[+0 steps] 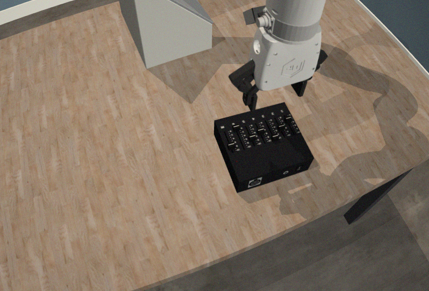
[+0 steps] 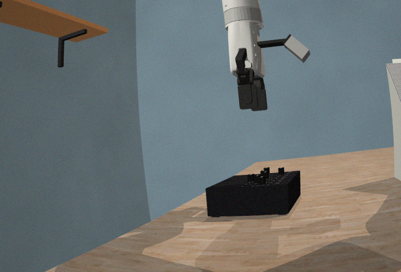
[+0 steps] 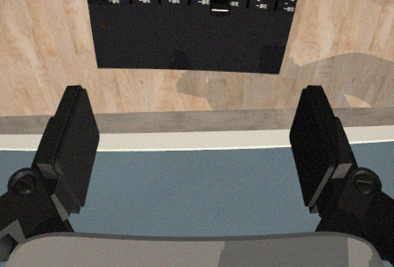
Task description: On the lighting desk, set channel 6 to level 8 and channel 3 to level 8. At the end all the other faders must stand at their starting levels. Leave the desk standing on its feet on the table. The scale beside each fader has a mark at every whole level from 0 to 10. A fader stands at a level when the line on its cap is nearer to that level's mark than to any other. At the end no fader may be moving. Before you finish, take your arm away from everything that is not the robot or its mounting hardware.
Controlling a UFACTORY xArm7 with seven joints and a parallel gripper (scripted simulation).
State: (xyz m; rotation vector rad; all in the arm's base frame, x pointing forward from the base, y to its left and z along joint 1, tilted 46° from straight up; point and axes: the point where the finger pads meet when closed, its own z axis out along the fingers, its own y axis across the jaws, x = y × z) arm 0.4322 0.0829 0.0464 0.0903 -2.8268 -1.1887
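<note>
The channel 3 fader cap is 1 cm ahead of my hand, 2 cm to the left of it and 13 cm below it. The rest, counted from my hand: master fader cap: 7 cm to the right, 13 cm below; then channel 5 fader cap: 2 cm to the right, 13 cm below; then channel 6 fader cap: 4 cm behind, 5 cm to the right, 13 cm below.
</note>
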